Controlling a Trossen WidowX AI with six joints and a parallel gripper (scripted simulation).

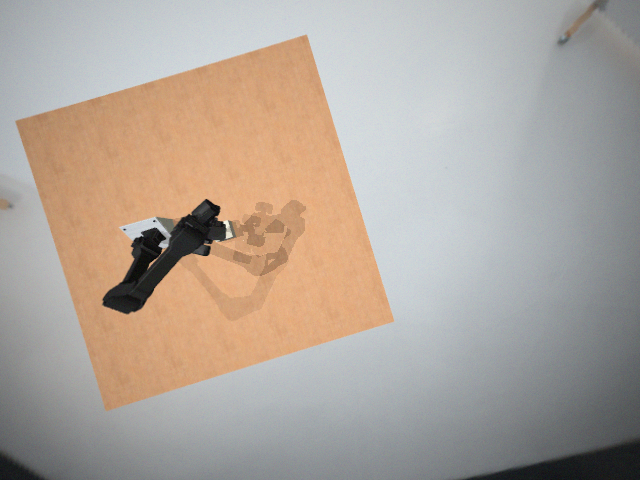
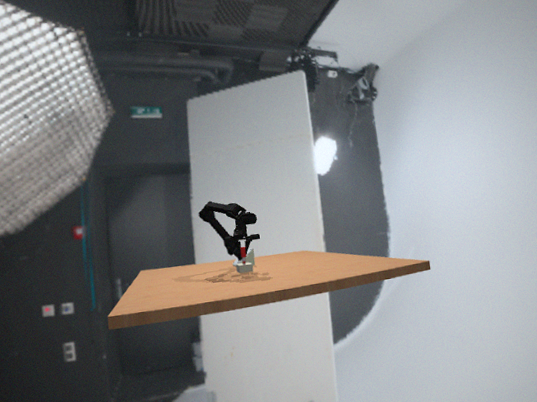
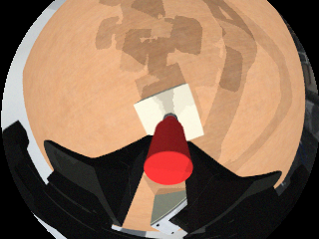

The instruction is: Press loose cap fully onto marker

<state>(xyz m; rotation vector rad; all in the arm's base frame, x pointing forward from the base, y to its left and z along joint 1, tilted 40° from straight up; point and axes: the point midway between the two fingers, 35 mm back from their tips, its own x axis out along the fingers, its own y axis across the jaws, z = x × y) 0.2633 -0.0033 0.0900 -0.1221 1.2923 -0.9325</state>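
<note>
The holder block lies 80 mm below my gripper tip. Also, from my gripper tip: red cap (10 mm above).
</note>
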